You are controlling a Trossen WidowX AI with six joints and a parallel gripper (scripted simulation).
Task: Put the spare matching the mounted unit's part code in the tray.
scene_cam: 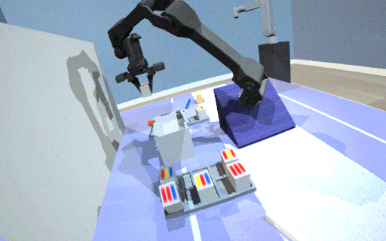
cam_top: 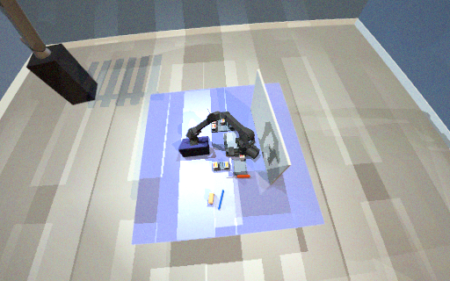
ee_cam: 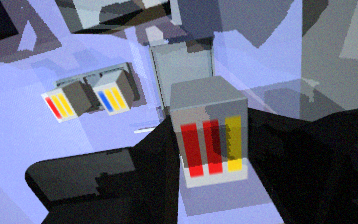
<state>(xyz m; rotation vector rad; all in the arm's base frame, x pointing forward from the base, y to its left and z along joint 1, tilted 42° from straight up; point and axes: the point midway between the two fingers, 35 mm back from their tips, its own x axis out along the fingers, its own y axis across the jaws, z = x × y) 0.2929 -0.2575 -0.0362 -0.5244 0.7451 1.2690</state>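
My gripper tip is 10 mm past the flat grey tray, 20 mm to the left of it and 170 mm above it. Also, from my gripper tip: tall white board: 210 mm ahead, 140 mm to the left, 50 mm above; then grey spare block: 20 mm above; then mounted unit: 30 mm behind, 170 mm to the left, 120 mm below.
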